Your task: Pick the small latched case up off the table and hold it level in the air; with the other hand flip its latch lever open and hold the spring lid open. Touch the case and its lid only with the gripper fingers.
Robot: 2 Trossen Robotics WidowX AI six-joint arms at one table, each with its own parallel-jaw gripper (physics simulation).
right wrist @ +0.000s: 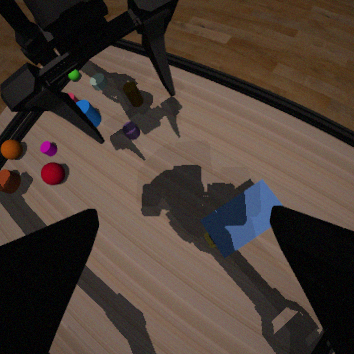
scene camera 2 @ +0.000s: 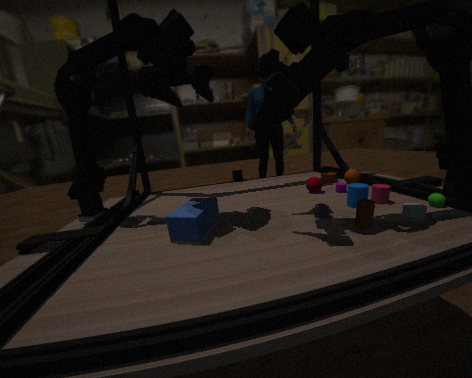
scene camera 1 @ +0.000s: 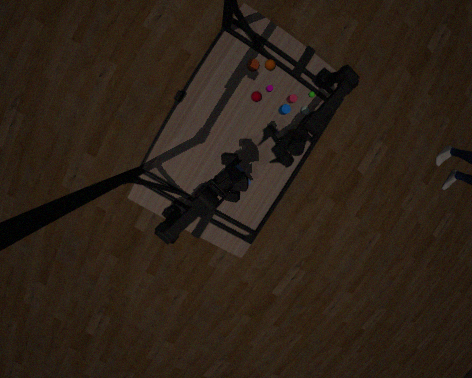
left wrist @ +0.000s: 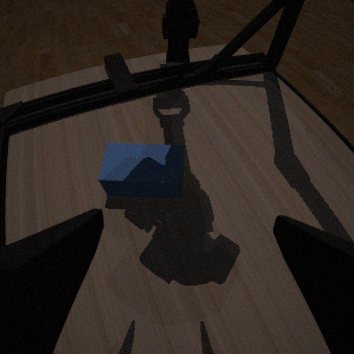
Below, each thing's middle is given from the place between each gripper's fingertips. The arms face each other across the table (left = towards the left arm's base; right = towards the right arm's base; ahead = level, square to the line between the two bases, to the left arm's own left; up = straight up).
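Blue latched case (scene camera 2: pixel 191 223): 190 mm below my left hand, 150 mm to the right of it, 40 mm ahead of it.
For the blue latched case and my right hand: the hand is 260 mm above the case, 20 mm to the left of it and 60 mm short of it.
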